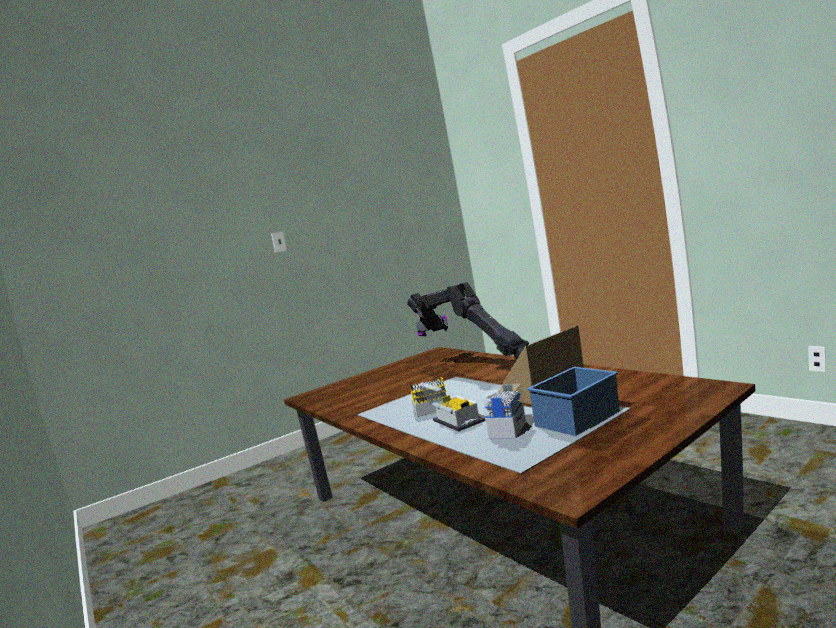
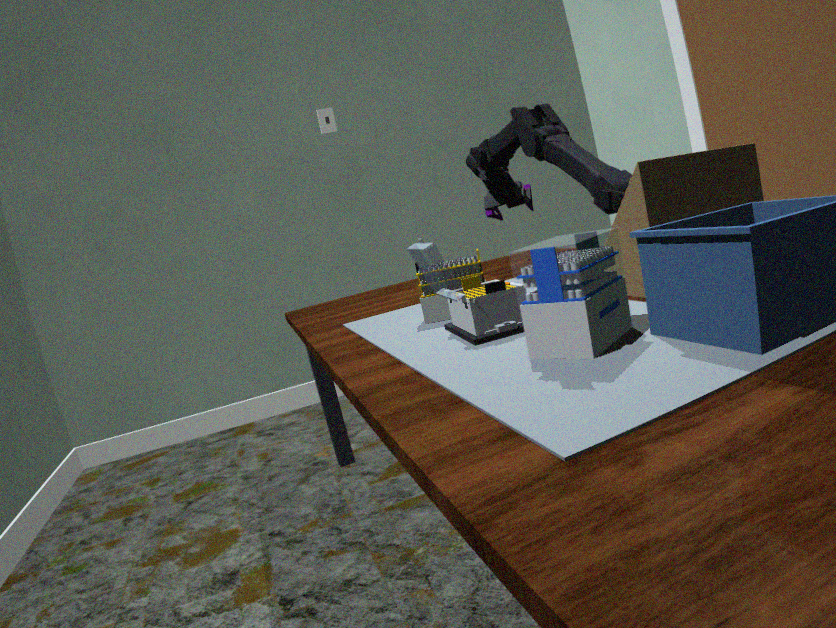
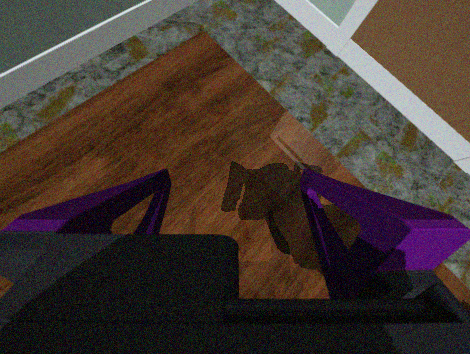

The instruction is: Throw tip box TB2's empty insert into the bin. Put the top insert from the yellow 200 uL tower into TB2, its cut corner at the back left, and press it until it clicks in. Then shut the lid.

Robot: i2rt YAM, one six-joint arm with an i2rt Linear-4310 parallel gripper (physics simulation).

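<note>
My gripper [image 1: 433, 327] [image 2: 511, 208] [image 3: 235, 176] is open and empty, high above the table's far part, well apart from the boxes. A white tip box [image 1: 451, 417] [image 2: 496, 315], seemingly TB2, stands on a dark base with a yellow insert [image 1: 456, 404] [image 2: 478, 291] in its top; a small black block is on the insert. Its label and cut corner are too small to make out. The yellow tower [image 1: 428, 392] [image 2: 451, 275] stands at its left, with stacked yellow inserts and tips. The blue bin [image 1: 554, 411] [image 2: 696, 290] stands at the right; its floor is hidden.
A white box with blue tip racks [image 1: 500, 406] [image 2: 546, 275] stands between the tip box and the bin. A brown upright panel [image 1: 555, 354] [image 2: 702, 185] stands behind the bin. A pale mat [image 1: 520, 459] [image 2: 560, 432] lies under the boxes. The arm's shadow falls on the wooden table [image 3: 150, 125].
</note>
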